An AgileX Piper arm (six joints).
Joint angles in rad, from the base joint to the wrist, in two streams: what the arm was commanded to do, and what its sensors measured. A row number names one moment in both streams.
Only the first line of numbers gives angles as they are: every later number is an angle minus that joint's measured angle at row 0.
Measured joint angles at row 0: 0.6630, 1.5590, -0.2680, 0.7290, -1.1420, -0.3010
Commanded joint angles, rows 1 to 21: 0.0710, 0.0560, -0.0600, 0.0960, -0.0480, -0.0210; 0.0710, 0.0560, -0.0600, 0.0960, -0.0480, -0.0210; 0.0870, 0.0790, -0.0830, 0.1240, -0.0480, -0.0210; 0.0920, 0.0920, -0.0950, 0.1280, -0.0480, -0.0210; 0.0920, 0.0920, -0.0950, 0.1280, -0.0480, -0.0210; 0.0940, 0.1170, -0.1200, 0.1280, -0.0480, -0.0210; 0.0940, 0.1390, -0.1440, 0.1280, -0.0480, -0.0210; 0.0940, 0.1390, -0.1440, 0.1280, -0.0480, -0.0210; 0.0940, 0.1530, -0.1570, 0.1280, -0.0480, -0.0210; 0.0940, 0.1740, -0.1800, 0.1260, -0.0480, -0.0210; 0.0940, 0.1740, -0.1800, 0.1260, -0.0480, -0.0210; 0.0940, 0.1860, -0.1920, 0.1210, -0.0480, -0.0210; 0.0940, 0.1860, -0.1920, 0.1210, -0.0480, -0.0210; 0.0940, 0.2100, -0.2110, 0.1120, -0.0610, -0.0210; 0.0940, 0.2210, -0.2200, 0.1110, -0.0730, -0.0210; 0.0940, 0.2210, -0.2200, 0.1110, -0.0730, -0.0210; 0.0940, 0.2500, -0.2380, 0.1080, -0.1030, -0.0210; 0.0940, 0.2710, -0.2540, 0.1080, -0.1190, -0.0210; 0.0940, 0.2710, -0.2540, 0.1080, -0.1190, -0.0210; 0.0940, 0.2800, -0.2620, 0.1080, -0.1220, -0.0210; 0.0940, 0.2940, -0.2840, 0.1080, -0.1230, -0.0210
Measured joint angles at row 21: 0.0900, 0.2780, -0.2550, 0.1190, -0.0630, -0.0060
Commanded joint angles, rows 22 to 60: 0.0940, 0.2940, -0.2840, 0.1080, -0.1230, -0.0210; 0.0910, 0.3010, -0.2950, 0.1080, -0.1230, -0.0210; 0.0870, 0.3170, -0.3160, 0.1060, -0.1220, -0.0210; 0.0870, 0.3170, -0.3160, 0.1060, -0.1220, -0.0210; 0.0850, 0.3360, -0.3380, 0.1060, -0.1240, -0.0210; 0.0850, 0.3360, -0.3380, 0.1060, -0.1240, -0.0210; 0.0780, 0.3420, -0.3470, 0.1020, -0.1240, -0.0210; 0.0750, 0.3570, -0.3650, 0.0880, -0.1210, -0.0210; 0.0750, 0.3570, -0.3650, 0.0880, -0.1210, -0.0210; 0.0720, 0.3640, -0.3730, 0.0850, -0.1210, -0.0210; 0.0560, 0.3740, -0.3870, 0.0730, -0.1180, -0.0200; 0.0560, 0.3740, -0.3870, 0.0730, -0.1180, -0.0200; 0.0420, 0.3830, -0.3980, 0.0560, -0.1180, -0.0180; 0.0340, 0.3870, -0.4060, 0.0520, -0.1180, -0.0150; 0.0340, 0.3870, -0.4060, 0.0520, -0.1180, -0.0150; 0.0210, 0.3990, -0.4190, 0.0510, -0.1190, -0.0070; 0.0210, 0.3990, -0.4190, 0.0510, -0.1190, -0.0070; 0.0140, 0.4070, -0.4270, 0.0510, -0.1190, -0.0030; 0.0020, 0.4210, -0.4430, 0.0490, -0.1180, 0.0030; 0.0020, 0.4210, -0.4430, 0.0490, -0.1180, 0.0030; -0.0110, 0.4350, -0.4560, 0.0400, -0.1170, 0.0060; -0.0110, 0.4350, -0.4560, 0.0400, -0.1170, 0.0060; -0.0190, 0.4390, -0.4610, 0.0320, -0.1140, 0.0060; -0.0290, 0.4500, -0.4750, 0.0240, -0.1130, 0.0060; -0.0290, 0.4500, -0.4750, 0.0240, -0.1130, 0.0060; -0.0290, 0.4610, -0.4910, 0.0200, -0.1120, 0.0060; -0.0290, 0.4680, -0.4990, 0.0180, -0.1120, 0.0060; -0.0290, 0.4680, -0.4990, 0.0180, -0.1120, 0.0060; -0.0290, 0.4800, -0.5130, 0.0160, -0.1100, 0.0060; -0.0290, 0.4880, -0.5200, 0.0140, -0.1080, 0.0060; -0.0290, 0.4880, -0.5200, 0.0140, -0.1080, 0.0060; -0.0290, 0.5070, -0.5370, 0.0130, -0.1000, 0.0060; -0.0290, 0.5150, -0.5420, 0.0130, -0.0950, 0.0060; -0.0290, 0.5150, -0.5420, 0.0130, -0.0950, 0.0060; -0.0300, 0.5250, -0.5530, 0.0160, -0.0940, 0.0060; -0.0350, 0.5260, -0.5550, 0.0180, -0.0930, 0.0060; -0.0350, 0.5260, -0.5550, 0.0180, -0.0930, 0.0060; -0.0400, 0.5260, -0.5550, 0.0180, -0.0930, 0.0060; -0.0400, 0.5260, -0.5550, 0.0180, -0.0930, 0.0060
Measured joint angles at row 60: -0.0270, 0.5260, -0.5400, 0.0250, -0.0640, 0.0020
